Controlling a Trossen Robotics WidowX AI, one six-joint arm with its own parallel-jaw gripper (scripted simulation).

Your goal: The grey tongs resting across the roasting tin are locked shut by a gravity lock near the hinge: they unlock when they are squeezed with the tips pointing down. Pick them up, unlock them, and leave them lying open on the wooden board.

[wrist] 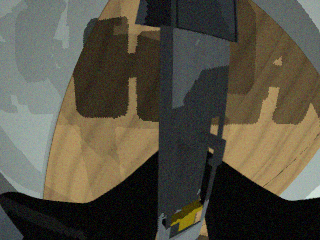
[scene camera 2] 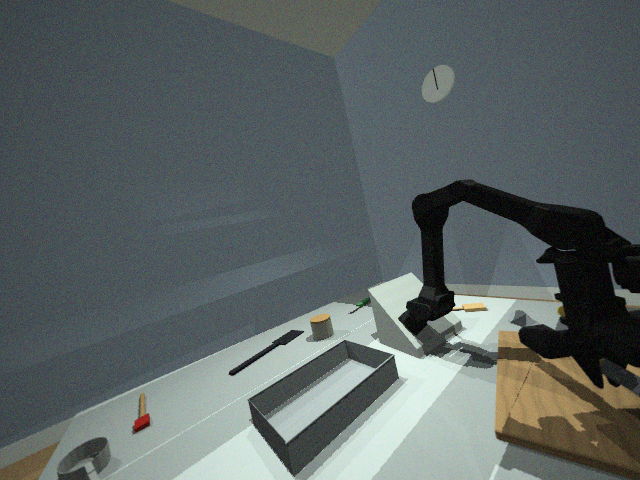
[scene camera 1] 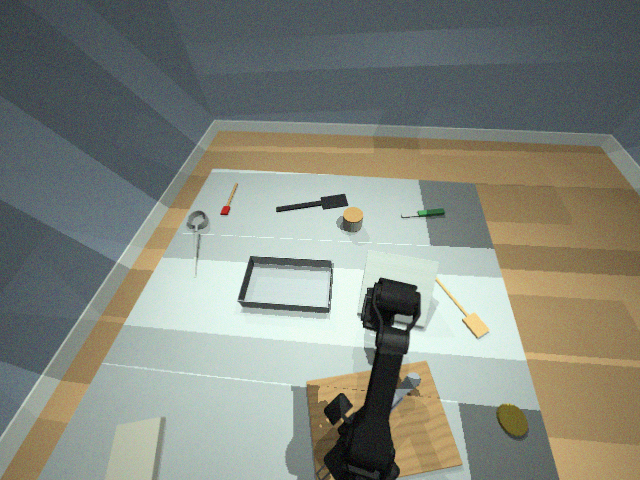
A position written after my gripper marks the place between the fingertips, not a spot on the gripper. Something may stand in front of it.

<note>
In view: my gripper [scene camera 2: 606, 386], a yellow disc [scene camera 1: 513, 421], a wooden board [scene camera 2: 549, 405] and a roasting tin [scene camera 2: 298, 415].
My gripper also shows in the wrist view [wrist: 182, 155]. The wooden board is seen too in the wrist view [wrist: 108, 125]. The roasting tin also shows in scene camera 1 [scene camera 1: 295, 284]. The wrist view misses the yellow disc: it is out of frame.
</note>
